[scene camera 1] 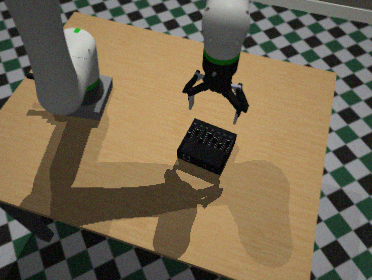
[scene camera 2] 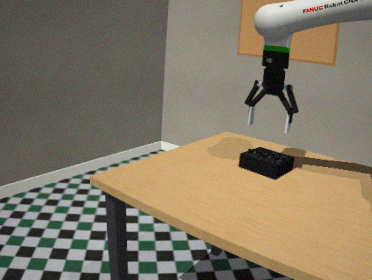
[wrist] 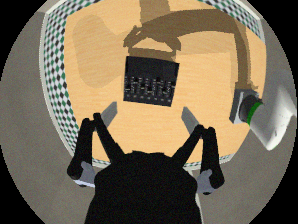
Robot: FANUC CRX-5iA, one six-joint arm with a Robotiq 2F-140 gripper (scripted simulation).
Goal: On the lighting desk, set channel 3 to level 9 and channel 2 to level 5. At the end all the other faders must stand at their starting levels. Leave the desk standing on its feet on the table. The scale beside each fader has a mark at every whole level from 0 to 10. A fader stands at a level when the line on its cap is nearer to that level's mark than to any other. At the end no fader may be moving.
Labels:
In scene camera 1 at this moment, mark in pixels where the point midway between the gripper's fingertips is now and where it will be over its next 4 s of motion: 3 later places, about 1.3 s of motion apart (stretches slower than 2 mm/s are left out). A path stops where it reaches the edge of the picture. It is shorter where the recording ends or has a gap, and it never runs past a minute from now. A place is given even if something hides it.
The gripper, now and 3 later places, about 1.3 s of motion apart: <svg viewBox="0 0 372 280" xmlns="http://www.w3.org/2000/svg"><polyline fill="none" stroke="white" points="213,113 214,129 218,144 217,146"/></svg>

